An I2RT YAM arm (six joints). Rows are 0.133 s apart.
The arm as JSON. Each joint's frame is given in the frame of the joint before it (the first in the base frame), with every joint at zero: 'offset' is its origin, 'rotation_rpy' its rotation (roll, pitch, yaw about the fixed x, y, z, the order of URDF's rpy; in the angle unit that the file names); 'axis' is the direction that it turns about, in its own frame. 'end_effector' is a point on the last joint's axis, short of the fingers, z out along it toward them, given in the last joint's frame.
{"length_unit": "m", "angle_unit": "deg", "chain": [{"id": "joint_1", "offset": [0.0, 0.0, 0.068], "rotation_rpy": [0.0, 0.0, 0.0], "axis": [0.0, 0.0, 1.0]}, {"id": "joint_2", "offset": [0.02, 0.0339, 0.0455], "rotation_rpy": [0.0, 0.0, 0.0], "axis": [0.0, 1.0, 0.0]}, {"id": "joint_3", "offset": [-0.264, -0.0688, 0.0], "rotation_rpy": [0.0, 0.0, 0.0], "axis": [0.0, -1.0, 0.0]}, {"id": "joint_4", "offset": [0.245, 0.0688, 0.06], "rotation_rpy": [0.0, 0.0, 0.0], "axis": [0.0, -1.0, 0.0]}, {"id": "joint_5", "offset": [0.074, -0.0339, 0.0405], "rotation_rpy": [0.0, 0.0, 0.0], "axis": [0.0, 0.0, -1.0]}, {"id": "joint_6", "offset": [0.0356, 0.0, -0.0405], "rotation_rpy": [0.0, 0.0, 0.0], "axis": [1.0, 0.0, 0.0]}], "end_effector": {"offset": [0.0, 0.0, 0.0], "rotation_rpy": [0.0, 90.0, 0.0]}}
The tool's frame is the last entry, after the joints.
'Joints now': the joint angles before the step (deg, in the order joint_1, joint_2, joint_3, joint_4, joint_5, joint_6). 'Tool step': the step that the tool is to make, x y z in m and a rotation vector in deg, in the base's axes. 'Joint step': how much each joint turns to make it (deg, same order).
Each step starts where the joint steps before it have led.
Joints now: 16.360, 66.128, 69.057, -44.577, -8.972, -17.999
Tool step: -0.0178, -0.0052, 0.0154, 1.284, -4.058, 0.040
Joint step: -0.009, -4.264, -0.005, 0.002, -0.095, 0.038
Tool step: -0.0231, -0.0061, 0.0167, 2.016, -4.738, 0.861
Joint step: 0.002, -5.135, 0.000, -0.021, -1.047, 0.003
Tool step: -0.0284, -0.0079, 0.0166, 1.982, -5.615, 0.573
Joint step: 0.006, -5.972, 0.000, -0.025, -0.651, 0.002
